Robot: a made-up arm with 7 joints. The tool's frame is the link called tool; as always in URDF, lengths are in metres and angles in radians. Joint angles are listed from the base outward.
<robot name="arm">
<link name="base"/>
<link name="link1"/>
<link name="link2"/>
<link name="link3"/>
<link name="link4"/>
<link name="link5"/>
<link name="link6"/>
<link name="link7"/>
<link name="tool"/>
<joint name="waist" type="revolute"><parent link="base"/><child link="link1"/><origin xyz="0 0 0" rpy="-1.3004 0.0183 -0.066"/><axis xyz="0 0 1"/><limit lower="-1.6" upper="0.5"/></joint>
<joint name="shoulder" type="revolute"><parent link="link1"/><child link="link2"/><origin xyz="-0.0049 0.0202 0.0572" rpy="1.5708 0 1.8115"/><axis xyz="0 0 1"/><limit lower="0" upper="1.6"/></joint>
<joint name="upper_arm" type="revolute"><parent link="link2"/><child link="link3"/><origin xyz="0.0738 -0.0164 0" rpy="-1.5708 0 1.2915"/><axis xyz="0 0 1"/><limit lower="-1.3" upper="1.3"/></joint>
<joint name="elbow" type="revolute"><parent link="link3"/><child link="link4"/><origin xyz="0 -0.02 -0.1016" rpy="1.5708 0 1.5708"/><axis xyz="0 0 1"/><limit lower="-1.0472" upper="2.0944"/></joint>
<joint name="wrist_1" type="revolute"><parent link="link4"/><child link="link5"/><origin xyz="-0.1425 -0.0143 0.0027" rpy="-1.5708 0 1.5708"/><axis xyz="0 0 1"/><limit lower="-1.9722" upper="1.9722"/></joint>
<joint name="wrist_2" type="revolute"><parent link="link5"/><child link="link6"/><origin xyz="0 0 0.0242" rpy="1.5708 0 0"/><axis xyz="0 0 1"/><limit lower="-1.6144" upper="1.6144"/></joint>
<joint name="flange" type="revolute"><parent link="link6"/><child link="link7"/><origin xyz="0 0.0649 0" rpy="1.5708 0 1.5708"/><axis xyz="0 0 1"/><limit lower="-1.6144" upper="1.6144"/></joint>
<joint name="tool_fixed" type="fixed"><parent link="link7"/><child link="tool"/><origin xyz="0 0 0" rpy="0 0 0"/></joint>
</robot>
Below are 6 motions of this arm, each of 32 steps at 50 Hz.
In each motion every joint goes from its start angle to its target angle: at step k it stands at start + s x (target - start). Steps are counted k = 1, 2, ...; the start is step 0. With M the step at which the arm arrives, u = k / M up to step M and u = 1 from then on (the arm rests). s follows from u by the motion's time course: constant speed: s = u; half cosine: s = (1 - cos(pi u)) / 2; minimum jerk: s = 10 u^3 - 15 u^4 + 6 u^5.
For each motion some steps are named. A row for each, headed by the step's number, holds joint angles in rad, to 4 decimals.
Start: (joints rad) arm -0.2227 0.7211 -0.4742 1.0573 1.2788 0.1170 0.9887
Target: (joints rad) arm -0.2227 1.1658 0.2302 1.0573 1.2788 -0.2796 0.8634
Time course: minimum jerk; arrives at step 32
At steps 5, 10, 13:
5: -0.2227 0.7343 -0.4532 1.0573 1.2788 0.1052 0.9850
10: -0.2227 0.8011 -0.3474 1.0573 1.2788 0.0456 0.9661
13: -0.2227 0.8671 -0.2429 1.0573 1.2788 -0.0132 0.9476

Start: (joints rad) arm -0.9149 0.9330 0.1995 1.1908 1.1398 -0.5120 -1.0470
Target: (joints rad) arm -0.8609 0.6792 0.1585 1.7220 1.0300 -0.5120 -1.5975
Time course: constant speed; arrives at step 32
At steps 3, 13, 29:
3: -0.9098 0.9092 0.1957 1.2406 1.1295 -0.5120 -1.0986
13: -0.8930 0.8299 0.1828 1.4066 1.0952 -0.5120 -1.2706
29: -0.8660 0.7030 0.1623 1.6722 1.0403 -0.5120 -1.5459

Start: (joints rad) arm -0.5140 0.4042 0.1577 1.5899 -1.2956 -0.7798 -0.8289
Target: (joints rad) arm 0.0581 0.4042 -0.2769 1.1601 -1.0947 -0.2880 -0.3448
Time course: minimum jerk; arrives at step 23
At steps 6, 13, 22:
6: -0.4480 0.4042 0.1076 1.5403 -1.2724 -0.7231 -0.7731
13: -0.1588 0.4042 -0.1121 1.3230 -1.1709 -0.4744 -0.5283
22: 0.0577 0.4042 -0.2766 1.1604 -1.0949 -0.2884 -0.3452

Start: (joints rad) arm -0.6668 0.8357 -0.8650 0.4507 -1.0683 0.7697 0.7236
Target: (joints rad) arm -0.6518 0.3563 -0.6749 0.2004 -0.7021 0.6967 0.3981
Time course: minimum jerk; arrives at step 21
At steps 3, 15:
3: -0.6665 0.8245 -0.8606 0.4449 -1.0598 0.7680 0.7160
15: -0.6540 0.4257 -0.7024 0.2366 -0.7551 0.7073 0.4452

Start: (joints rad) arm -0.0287 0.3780 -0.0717 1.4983 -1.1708 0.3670 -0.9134
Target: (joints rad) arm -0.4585 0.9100 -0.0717 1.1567 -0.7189 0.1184 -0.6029
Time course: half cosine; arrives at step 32
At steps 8, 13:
8: -0.0916 0.4559 -0.0717 1.4483 -1.1046 0.3306 -0.8679
13: -0.1812 0.5668 -0.0717 1.3771 -1.0104 0.2788 -0.8032

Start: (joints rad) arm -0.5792 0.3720 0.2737 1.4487 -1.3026 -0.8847 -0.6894
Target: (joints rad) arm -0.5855 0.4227 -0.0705 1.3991 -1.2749 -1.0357 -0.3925
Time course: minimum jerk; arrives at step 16
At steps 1, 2, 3, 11, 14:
1: -0.5792 0.3721 0.2729 1.4486 -1.3025 -0.8850 -0.6887
2: -0.5793 0.3728 0.2682 1.4479 -1.3022 -0.8871 -0.6846
3: -0.5795 0.3745 0.2569 1.4463 -1.3012 -0.8921 -0.6749
11: -0.5844 0.4136 -0.0085 1.4080 -1.2799 -1.0085 -0.4459
14: -0.5854 0.4219 -0.0650 1.3999 -1.2753 -1.0333 -0.3973

